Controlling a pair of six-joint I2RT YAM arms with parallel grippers.
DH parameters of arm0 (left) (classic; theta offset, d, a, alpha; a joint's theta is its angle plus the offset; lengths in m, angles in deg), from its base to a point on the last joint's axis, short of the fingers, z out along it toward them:
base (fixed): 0 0 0 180
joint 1: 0 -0.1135 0.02 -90
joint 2: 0 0 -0.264 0
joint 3: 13.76 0 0.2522 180
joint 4: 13.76 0 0.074 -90
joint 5: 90 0 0 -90
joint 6: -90 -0.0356 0 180
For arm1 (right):
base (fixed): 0 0 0 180
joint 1: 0 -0.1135 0.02 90
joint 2: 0 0 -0.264 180
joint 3: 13.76 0 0.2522 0
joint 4: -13.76 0 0.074 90
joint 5: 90 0 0 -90
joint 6: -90 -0.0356 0 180
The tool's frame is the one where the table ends.
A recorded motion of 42 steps. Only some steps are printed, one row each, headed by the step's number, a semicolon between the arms.
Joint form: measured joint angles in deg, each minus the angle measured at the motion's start. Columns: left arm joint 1, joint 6, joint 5, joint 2, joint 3, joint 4; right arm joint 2, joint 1, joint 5, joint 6, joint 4, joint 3.
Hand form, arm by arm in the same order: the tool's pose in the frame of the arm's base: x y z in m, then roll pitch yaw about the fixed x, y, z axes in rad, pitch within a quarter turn. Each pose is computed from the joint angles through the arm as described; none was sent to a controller.
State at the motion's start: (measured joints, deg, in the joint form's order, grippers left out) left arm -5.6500 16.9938 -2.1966 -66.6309 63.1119 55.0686; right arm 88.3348 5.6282 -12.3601 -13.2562 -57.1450 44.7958
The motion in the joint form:
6: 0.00 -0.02 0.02 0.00 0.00 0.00; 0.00 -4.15 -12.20 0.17 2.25 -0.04
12: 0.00 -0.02 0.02 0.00 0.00 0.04; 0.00 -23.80 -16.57 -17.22 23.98 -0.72
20: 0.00 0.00 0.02 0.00 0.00 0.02; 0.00 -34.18 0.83 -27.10 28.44 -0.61
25: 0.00 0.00 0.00 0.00 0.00 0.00; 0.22 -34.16 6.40 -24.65 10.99 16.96
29: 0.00 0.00 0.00 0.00 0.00 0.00; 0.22 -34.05 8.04 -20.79 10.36 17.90
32: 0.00 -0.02 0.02 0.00 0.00 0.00; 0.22 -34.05 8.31 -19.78 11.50 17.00
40: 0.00 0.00 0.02 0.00 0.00 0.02; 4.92 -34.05 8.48 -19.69 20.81 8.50
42: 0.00 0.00 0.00 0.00 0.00 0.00; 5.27 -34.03 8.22 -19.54 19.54 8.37
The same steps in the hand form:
6: 0.2194 0.0231 0.3072 -3.0005 0.5328 -2.6975; 0.2158 0.0092 0.1468 2.7542 -0.2389 2.9022
12: 0.2193 0.0231 0.3071 -3.0007 0.5321 -2.6976; 0.2346 0.0951 0.1468 2.5970 -0.0518 2.9981
20: 0.2193 0.0231 0.3071 -3.0004 0.5324 -2.6971; 0.2267 0.1315 0.1458 2.7966 0.1011 2.9484
25: 0.2194 0.0231 0.3072 -3.0006 0.5329 -2.6971; 0.2540 0.1423 0.2159 2.8762 0.1711 2.9707
29: 0.2194 0.0231 0.3072 -3.0006 0.5329 -2.6971; 0.2561 0.1416 0.2200 2.9079 0.2084 3.0304
32: 0.2194 0.0231 0.3072 -3.0005 0.5328 -2.6975; 0.2558 0.1413 0.2163 2.9130 0.2185 3.0468
40: 0.2193 0.0231 0.3071 -3.0004 0.5324 -2.6971; 0.2515 0.1388 0.1593 2.9540 0.1638 3.0553
42: 0.2194 0.0231 0.3072 -3.0006 0.5329 -2.6971; 0.2492 0.1376 0.1566 2.9675 0.1363 3.0606

